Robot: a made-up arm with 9 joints.
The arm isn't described. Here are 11 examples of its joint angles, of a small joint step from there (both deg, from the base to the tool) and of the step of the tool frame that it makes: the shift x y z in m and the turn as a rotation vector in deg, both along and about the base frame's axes.
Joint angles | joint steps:
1: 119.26 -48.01 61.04 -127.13 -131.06 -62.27 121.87 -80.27 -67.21 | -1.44 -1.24 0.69 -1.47 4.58 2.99 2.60 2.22 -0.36
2: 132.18 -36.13 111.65 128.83 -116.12 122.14 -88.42 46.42 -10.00 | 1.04 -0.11 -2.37 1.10 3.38 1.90 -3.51 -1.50 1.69
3: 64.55 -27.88 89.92 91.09 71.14 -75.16 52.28 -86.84 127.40 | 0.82 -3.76 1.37 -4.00 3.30 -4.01 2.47 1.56 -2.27
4: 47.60 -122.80 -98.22 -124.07 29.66 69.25 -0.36 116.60 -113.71 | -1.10 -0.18 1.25 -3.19 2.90 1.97 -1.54 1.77 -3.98
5: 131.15 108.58 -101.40 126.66 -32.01 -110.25 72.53 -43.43 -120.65 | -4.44 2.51 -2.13 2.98 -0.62 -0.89 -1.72 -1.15 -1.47
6: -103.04 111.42 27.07 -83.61 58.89 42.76 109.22 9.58 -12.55 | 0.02 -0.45 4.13 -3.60 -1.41 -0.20 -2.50 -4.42 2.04
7: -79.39 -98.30 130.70 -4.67 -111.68 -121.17 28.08 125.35 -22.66 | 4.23 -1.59 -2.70 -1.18 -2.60 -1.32 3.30 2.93 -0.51
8: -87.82 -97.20 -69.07 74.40 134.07 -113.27 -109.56 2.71 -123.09 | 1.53 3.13 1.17 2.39 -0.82 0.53 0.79 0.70 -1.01
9: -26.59 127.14 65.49 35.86 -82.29 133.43 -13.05 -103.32 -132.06 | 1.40 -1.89 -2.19 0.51 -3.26 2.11 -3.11 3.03 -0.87
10: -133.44 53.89 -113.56 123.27 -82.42 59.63 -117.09 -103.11 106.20 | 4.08 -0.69 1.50 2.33 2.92 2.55 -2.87 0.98 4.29
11: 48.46 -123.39 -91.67 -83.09 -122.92 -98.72 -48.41 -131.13 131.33 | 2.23 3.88 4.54 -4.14 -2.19 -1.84 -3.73 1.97 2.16
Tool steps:
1: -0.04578 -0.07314 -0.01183 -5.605 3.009 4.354
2: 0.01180 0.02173 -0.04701 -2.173 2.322 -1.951
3: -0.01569 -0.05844 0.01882 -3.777 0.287 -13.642
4: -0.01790 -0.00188 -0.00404 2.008 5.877 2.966
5: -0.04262 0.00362 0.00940 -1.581 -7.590 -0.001
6: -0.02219 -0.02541 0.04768 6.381 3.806 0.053
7: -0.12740 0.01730 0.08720 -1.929 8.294 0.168
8: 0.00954 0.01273 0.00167 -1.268 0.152 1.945
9: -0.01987 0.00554 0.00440 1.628 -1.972 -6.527
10: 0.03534 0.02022 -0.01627 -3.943 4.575 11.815
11: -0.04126 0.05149 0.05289 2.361 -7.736 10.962
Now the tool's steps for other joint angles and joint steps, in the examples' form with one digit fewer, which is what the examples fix.
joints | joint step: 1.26 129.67 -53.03 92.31 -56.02 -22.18 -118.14 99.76 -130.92 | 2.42 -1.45 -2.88 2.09 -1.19 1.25 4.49 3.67 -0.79
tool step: 0.0189 0.0066 0.0065 5.71 1.57 -6.23
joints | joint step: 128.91 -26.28 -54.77 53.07 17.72 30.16 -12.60 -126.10 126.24 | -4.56 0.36 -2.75 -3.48 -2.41 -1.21 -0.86 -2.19 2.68
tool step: 0.0074 -0.0108 -0.0593 8.30 -2.94 3.19
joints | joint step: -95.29 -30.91 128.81 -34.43 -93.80 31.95 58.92 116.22 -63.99 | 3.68 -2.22 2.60 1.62 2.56 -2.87 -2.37 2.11 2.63
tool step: 0.0285 -0.0081 0.0140 2.80 4.05 -3.41
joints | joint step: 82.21 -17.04 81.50 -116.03 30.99 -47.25 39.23 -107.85 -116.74 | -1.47 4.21 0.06 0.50 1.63 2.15 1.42 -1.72 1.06
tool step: -0.0200 -0.0720 0.0778 7.92 0.55 1.26
